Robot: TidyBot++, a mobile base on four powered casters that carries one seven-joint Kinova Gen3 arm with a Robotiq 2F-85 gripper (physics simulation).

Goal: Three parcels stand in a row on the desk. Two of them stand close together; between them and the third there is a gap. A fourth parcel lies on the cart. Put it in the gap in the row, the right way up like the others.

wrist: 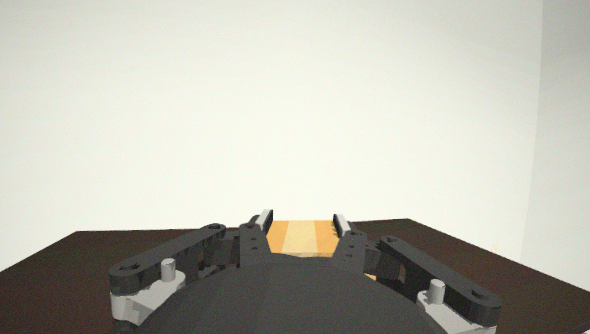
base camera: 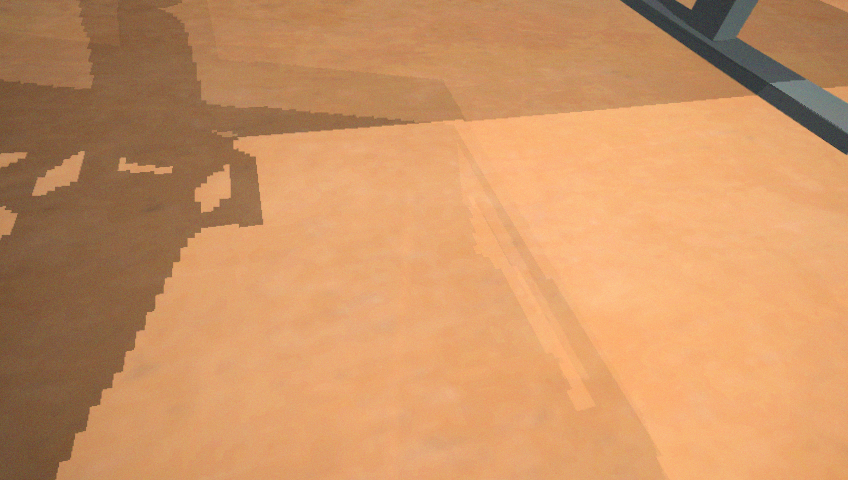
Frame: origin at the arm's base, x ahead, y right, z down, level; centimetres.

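Where they show: gripper, fingertip midpoint: [wrist: 302,223].
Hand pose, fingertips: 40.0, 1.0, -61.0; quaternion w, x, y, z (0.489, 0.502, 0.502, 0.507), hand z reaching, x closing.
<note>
After its pixels a point has its place, as x, y, z.
In the wrist view my gripper [wrist: 302,223] @[40.0, 1.0, -61.0] is shut on an orange-brown parcel [wrist: 300,242] @[35.8, 0.9, -61.3] with a pale tape strip down its middle. The gripper body hides the parcel's lower part, and no arrow print shows on the visible face. The dark brown desk top [wrist: 100,250] @[85.9, -62.3, -32.4] spreads behind and to both sides of the fingers. A sliver of orange shows beside the right finger; I cannot tell what it belongs to. The parcels of the row cannot be made out, and the gap between them does not show. The height of the held parcel over the desk cannot be told.
A pale wall [wrist: 300,100] @[128.1, -0.9, -89.8] rises behind the desk, with a corner at the right. In the base camera view a blue-grey metal bar [base camera: 755,71] with an upright crosses the top right, above the orange-brown floor [base camera: 357,297] @[37.3, -1.9, 39.6]. A broad shadow falls at the left.
</note>
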